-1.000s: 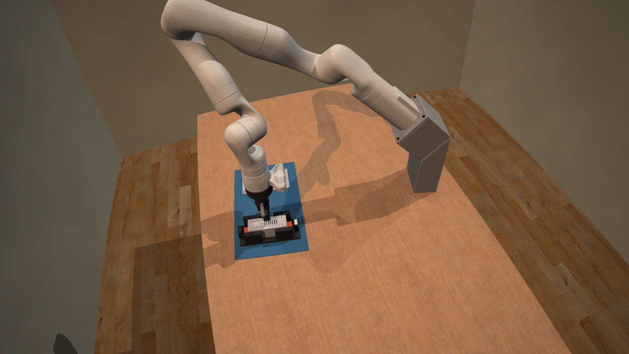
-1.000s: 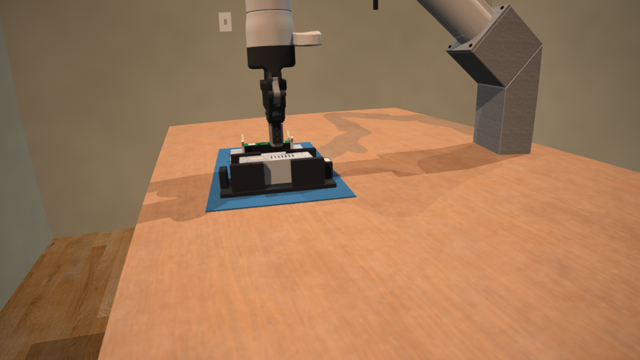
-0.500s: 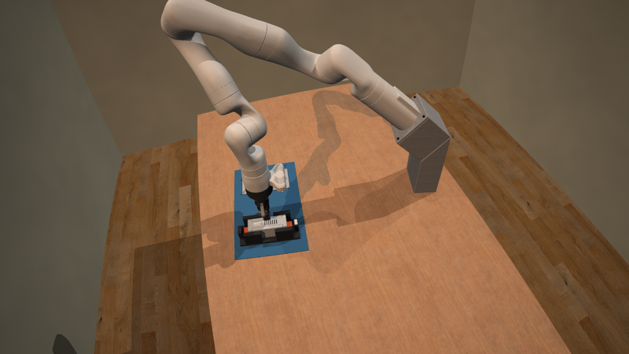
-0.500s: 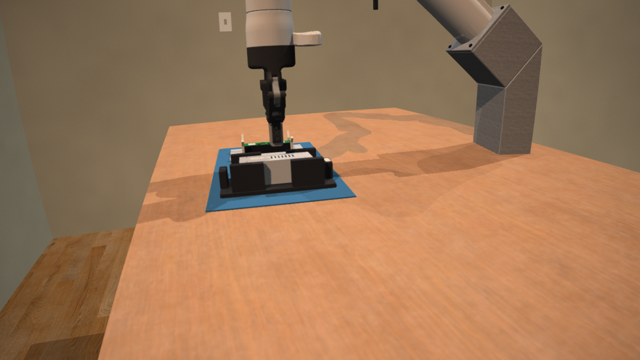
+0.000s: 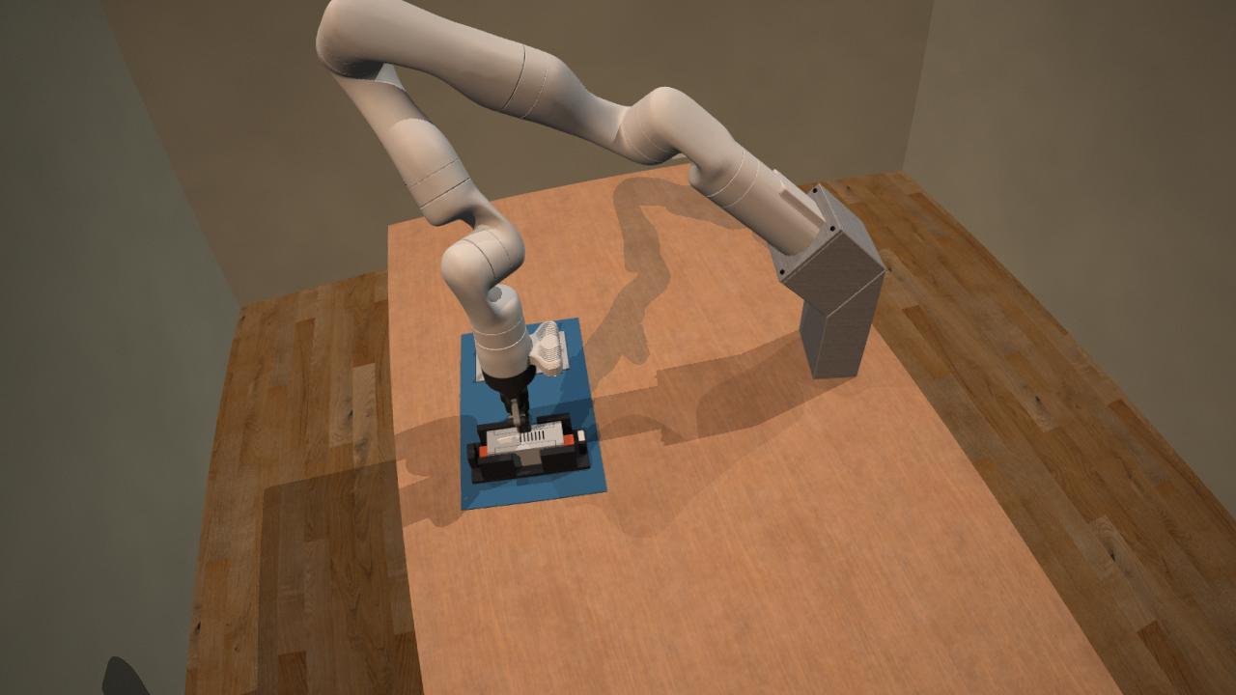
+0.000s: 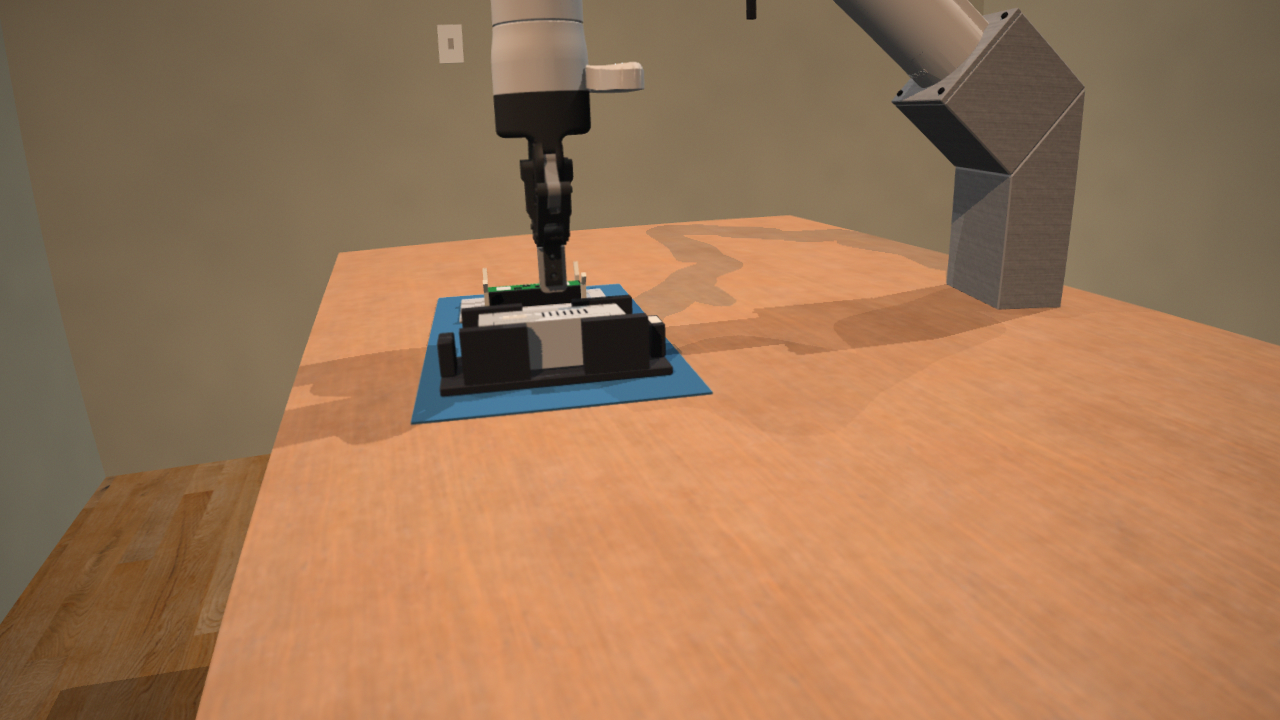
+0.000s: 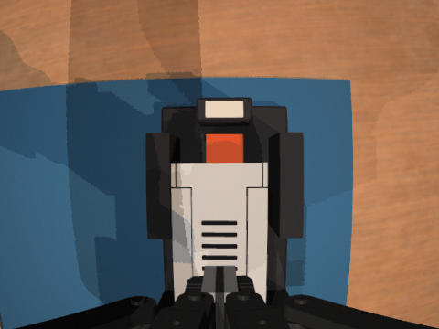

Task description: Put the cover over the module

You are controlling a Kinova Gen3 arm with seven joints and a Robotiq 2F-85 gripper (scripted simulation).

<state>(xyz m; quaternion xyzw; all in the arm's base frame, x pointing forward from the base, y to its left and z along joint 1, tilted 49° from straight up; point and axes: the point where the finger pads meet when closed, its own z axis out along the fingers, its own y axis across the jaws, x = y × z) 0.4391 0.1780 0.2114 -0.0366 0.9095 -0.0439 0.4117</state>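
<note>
The light grey cover lies 6 cm below my hand.
</note>
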